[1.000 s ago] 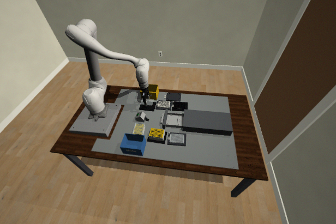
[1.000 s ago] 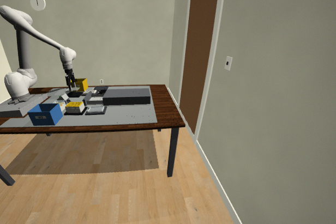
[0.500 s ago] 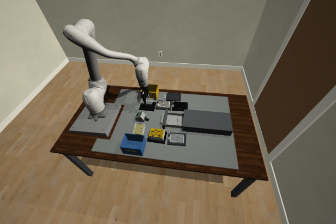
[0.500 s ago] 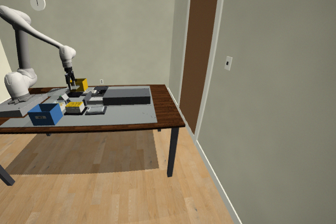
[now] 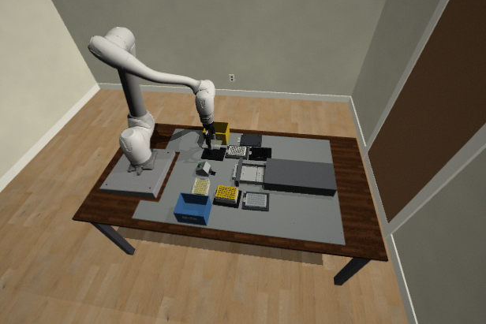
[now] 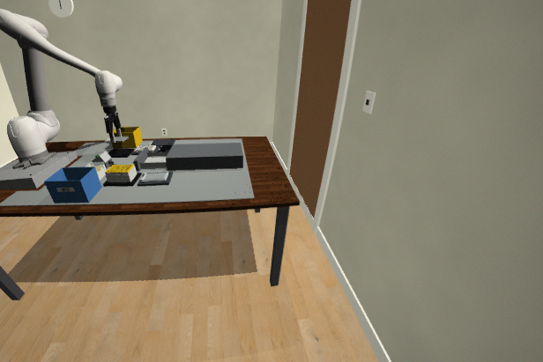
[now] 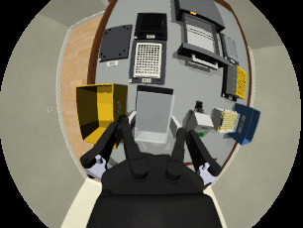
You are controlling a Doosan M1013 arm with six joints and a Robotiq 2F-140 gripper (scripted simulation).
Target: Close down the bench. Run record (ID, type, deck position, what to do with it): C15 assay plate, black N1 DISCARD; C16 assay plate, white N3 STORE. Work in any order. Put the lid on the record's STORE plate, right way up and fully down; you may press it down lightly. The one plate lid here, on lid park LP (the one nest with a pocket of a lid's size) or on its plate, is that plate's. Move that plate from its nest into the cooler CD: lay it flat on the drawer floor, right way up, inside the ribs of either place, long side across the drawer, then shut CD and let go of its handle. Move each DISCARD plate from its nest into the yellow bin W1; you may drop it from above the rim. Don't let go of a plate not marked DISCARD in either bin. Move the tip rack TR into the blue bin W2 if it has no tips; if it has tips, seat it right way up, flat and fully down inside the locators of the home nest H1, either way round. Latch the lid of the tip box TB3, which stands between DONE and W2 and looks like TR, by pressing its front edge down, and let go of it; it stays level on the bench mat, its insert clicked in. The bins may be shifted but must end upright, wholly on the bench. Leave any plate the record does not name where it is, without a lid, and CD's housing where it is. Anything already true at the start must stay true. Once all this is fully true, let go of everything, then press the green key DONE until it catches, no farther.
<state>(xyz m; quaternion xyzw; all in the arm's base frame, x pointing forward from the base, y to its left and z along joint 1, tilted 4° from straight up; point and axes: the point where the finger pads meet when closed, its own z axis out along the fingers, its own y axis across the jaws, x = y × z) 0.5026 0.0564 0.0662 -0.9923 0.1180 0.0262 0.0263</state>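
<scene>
Now: hand 18 cm short of the white plate, 1 cm to the left of it and 11 cm above it. From my hand the other things lie so: black lid park (12 cm below); then yellow bin W1 (3 cm ahead, 16 cm to the left, 9 cm below); then plate lid (2 cm below).
</scene>
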